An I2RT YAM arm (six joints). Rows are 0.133 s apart.
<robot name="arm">
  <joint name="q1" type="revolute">
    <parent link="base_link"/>
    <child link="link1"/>
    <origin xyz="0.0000 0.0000 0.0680"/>
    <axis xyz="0 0 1"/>
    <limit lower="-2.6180" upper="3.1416"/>
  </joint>
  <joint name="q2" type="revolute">
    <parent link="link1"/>
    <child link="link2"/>
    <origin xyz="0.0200 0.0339 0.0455"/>
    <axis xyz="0 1 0"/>
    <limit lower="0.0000" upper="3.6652"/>
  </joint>
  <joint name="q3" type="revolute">
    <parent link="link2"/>
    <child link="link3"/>
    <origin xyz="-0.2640 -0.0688 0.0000"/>
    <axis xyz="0 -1 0"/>
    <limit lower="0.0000" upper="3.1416"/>
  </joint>
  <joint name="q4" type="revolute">
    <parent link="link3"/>
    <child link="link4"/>
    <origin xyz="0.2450 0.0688 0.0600"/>
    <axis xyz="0 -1 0"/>
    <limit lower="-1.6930" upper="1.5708"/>
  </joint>
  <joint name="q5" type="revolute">
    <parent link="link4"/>
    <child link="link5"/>
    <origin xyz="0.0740 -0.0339 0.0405"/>
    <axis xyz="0 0 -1"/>
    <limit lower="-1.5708" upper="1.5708"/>
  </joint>
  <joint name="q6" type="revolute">
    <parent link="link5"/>
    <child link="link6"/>
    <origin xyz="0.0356 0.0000 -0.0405"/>
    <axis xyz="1 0 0"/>
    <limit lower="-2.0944" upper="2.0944"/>
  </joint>
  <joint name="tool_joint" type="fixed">
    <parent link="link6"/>
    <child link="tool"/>
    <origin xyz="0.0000 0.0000 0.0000" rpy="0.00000 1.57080 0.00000"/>
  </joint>
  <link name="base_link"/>
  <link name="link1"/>
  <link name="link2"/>
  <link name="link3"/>
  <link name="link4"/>
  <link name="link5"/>
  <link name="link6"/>
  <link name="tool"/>
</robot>
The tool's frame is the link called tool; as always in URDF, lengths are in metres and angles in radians.
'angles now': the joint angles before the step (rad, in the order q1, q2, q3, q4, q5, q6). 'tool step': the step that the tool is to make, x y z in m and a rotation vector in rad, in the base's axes. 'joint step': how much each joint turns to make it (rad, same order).
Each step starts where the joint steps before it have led.
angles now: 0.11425 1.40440 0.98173 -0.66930 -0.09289 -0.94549
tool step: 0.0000 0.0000 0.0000 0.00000 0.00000 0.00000
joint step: 0.00000 0.00000 0.00000 0.00000 0.00000 0.00000
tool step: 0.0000 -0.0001 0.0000 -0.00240 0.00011 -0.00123
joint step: -0.00002 0.00007 0.00016 -0.00048 0.00266 -0.00002
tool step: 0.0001 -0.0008 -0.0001 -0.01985 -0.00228 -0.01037
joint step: -0.00003 -0.00005 -0.00022 0.00017 0.02250 -0.00002
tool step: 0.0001 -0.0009 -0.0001 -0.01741 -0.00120 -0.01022
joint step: -0.00073 0.00022 0.00008 -0.00062 0.01985 0.00041
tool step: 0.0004 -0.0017 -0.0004 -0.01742 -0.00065 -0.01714
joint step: -0.00350 0.00143 -0.00010 0.00039 0.02171 0.00414
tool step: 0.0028 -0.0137 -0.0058 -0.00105 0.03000 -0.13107
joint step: -0.04565 0.02105 -0.00001 -0.00833 0.03668 0.07717
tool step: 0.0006 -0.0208 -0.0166 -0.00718 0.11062 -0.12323
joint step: -0.07227 0.05581 0.00018 -0.05612 0.02321 0.04562
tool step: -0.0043 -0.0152 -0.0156 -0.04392 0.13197 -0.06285
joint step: -0.04934 0.05259 -0.00009 -0.07780 0.05004 0.00024
